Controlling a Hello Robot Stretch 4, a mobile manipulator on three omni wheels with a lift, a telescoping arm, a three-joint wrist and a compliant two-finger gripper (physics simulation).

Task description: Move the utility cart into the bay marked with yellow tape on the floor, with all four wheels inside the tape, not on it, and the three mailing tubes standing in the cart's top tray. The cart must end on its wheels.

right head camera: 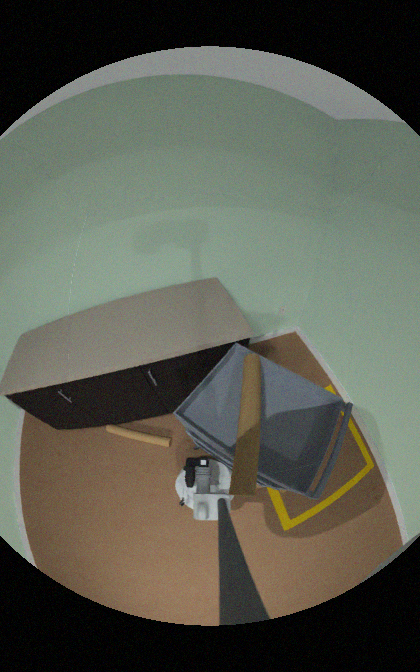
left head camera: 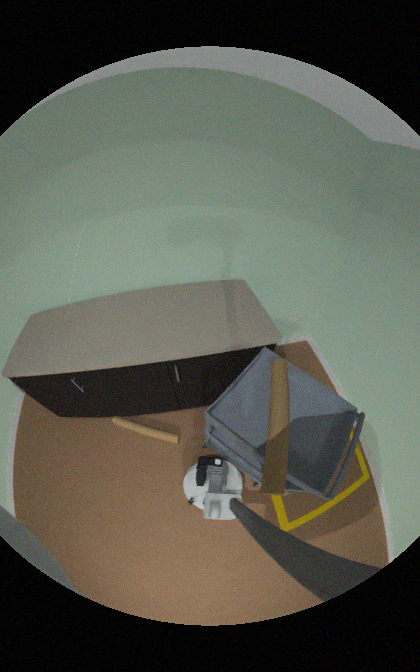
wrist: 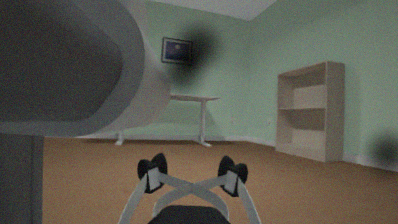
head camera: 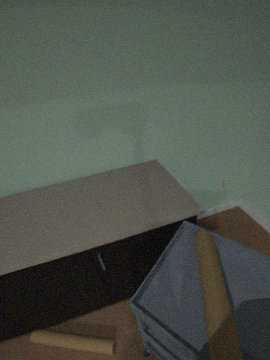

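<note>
The grey utility cart (head camera: 170,270) (left head camera: 240,395) (right head camera: 215,395) is upright, close to my base on the right. Its top tray overlaps part of the yellow tape bay (left head camera: 286,525) (right head camera: 286,523) in the head views; most wheels are hidden. One mailing tube (head camera: 215,290) (left head camera: 279,415) (right head camera: 250,415) slants across the top tray, its near end over the near rim. Another tube (head camera: 72,342) (left head camera: 145,430) (right head camera: 138,436) lies on the floor by the cabinet. I cannot make out the third tube. My gripper (wrist: 192,167) is open and empty, pointing away from the cart.
A long dark cabinet with a beige top (head camera: 100,220) (left head camera: 150,325) (right head camera: 130,330) stands along the wall, left of and behind the cart. The wall runs close to the bay's right side. The wrist view shows a bookshelf (wrist: 334,110) and a table (wrist: 203,122) across the room.
</note>
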